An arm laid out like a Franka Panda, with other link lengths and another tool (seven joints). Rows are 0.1 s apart.
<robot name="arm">
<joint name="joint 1" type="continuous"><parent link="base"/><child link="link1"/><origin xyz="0 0 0.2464" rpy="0 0 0"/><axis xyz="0 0 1"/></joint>
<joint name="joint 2" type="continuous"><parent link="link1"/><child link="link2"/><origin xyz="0 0 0" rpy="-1.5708 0 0"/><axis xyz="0 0 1"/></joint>
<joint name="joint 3" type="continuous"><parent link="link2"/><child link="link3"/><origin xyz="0 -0.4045 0" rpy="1.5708 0 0"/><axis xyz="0 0 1"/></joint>
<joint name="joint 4" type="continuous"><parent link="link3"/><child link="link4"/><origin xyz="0.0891 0 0" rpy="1.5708 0 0"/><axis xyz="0 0 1"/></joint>
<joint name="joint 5" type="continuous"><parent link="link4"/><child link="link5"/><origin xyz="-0.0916 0.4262 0" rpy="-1.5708 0 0"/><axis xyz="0 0 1"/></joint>
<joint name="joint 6" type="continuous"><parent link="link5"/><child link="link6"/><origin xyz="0 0 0" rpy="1.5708 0 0"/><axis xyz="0 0 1"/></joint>
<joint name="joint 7" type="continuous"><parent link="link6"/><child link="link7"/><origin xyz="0.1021 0 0" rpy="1.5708 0 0"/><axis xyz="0 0 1"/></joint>
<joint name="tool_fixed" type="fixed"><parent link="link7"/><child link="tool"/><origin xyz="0.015 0.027 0.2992" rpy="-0.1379 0 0.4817"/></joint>
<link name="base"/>
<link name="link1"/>
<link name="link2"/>
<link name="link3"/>
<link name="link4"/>
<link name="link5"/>
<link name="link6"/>
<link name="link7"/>
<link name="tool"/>
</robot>
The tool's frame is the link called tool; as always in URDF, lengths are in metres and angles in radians. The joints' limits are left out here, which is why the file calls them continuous.
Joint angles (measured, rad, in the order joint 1, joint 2, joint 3, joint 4, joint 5, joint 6, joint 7), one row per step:
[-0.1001, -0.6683, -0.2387, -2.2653, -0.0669, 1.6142, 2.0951]
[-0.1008, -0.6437, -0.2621, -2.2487, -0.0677, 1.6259, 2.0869]
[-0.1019, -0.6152, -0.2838, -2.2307, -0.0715, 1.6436, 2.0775]
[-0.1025, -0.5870, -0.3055, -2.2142, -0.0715, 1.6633, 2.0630]
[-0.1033, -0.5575, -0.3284, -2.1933, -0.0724, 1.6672, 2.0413]
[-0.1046, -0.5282, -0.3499, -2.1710, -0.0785, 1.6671, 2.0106]
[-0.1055, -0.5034, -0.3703, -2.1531, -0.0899, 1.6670, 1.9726]
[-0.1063, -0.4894, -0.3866, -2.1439, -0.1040, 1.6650, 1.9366]
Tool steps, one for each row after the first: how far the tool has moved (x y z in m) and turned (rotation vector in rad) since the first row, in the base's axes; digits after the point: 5 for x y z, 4 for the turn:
[0.00711, -0.01218, -0.00028, 0.0074, -0.0042, -0.0145]
[0.01626, -0.02608, -0.00098, 0.0079, -0.0104, -0.0280]
[0.02564, -0.03937, -0.00243, 0.0103, -0.0186, -0.0366]
[0.03091, -0.05300, -0.00378, 0.0148, -0.0148, -0.0390]
[0.03442, -0.06801, -0.00500, 0.0135, -0.0074, -0.0314]
[0.03560, -0.08344, -0.00708, 0.0073, 0.0014, -0.0142]
[0.03324, -0.09604, -0.00949, -0.0002, 0.0111, 0.0066]

